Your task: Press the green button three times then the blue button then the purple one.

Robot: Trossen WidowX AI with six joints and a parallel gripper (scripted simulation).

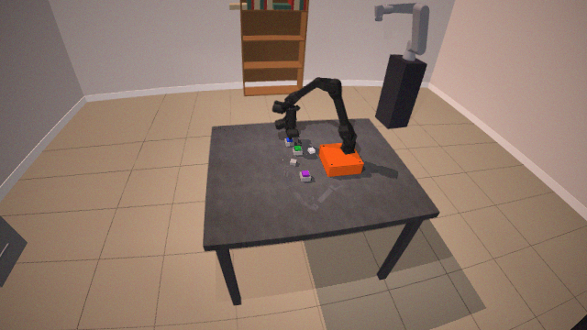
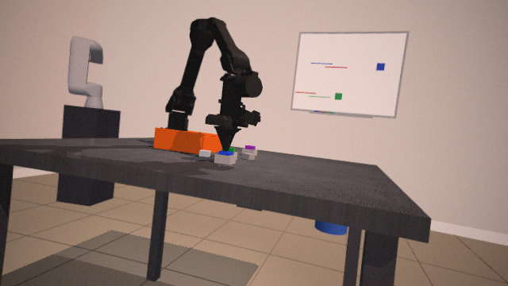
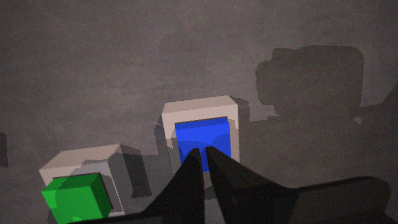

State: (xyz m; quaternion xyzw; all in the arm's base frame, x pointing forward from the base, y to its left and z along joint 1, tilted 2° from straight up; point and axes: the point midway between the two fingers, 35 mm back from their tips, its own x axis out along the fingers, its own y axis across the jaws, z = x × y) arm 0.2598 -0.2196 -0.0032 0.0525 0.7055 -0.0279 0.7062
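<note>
The blue button lies 10 mm below my gripper tip. Round my gripper tip: purple button (300 mm to the left, 10 mm ahead); then green button (90 mm to the left, 20 mm behind).
</note>
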